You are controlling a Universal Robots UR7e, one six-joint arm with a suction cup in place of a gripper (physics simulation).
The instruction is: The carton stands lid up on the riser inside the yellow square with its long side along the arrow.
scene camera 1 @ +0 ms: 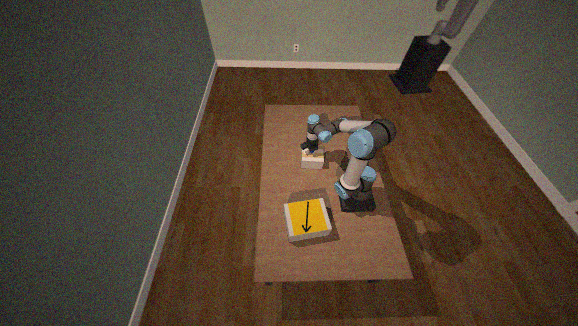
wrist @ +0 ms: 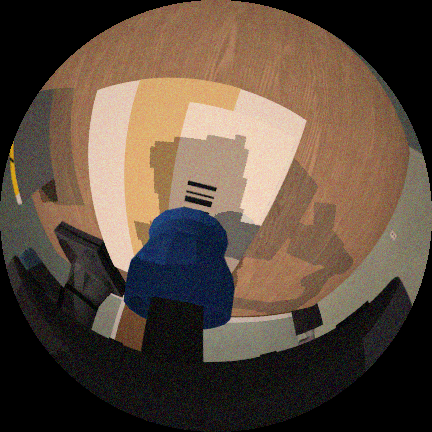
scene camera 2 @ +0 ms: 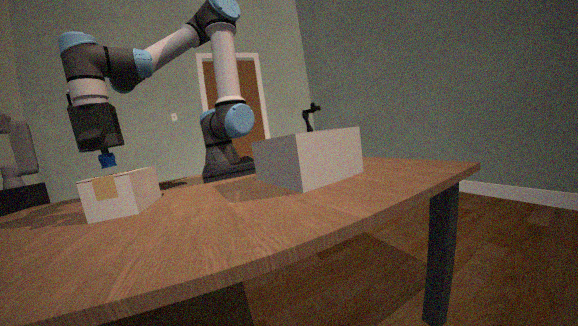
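The white carton (scene camera 1: 313, 164) (scene camera 2: 146, 192) (wrist: 275, 135) stands on the table, away from the riser. Its lid faces up, with a tan tape strip and a barcode label. My gripper, a blue suction cup (scene camera 1: 311, 151) (scene camera 2: 107, 161) (wrist: 185, 240), hangs close above the lid. A narrow gap shows between them in scene camera 2, so it holds nothing. The riser (scene camera 1: 312, 235) (scene camera 2: 327, 157) (wrist: 30, 125) is a pale box with a yellow square (scene camera 1: 295, 215) (wrist: 14, 175) on top. The black arrow (scene camera 1: 307, 215) points toward the bottom of scene camera 1's view.
The wooden table (scene camera 1: 280, 260) (scene camera 2: 200, 250) (wrist: 200, 40) bears the carton, the riser and the arm's base (scene camera 1: 357, 202) (scene camera 2: 227, 167). The base stands beside the stretch between carton and riser. A dark pedestal (scene camera 1: 422, 62) with another arm stands on the floor beyond the table.
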